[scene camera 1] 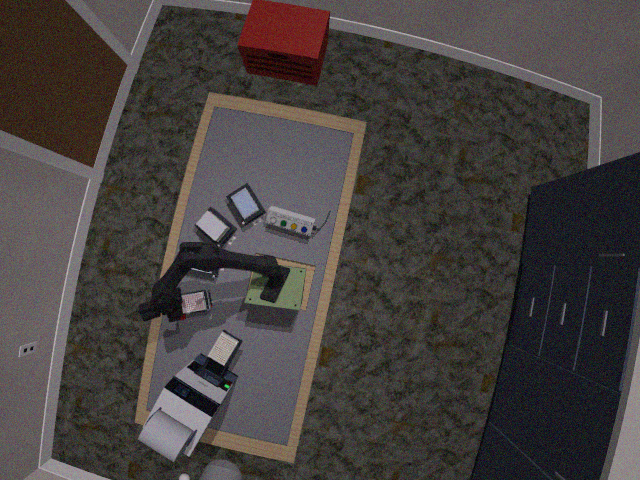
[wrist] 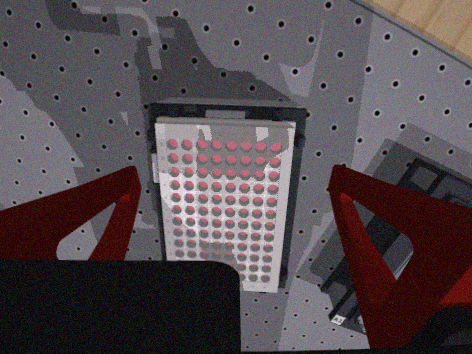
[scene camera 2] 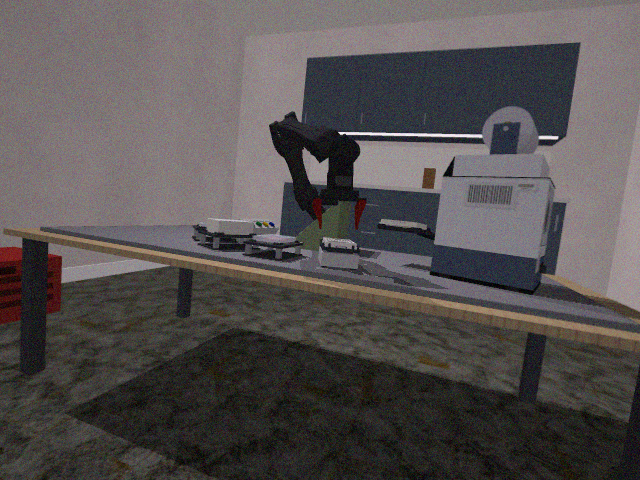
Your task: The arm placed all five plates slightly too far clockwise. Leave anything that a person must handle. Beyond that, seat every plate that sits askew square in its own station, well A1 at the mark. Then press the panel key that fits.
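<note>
A white plate with pink wells (scene camera 1: 193, 302) (scene camera 2: 338, 244) (wrist: 225, 200) lies in a dark-framed station, its edges nearly parallel to the frame in the wrist view; full seating cannot be told. My gripper (scene camera 2: 338, 227) (wrist: 234, 176) is open above it, one red finger on either side, touching nothing. A second plate (scene camera 1: 205, 270) (scene camera 2: 273, 239) is partly hidden by the arm. A white plate (scene camera 1: 211, 225) (scene camera 2: 230, 225) and a pale blue plate (scene camera 1: 245, 203) lie on stations farther along. A cream welled plate (scene camera 1: 224, 347) (scene camera 2: 402, 223) lies on the machine's tray. The key panel (scene camera 1: 291, 222) (scene camera 2: 265, 224) has white, green, yellow and blue keys.
A large white machine (scene camera 1: 180, 403) (scene camera 2: 491, 211) with a roll stands at one table end. A green board (scene camera 1: 258, 297) lies by the arm's base. A neighbouring dark station (wrist: 370, 260) with a small white label (wrist: 338, 319) sits right of the gripper in the wrist view.
</note>
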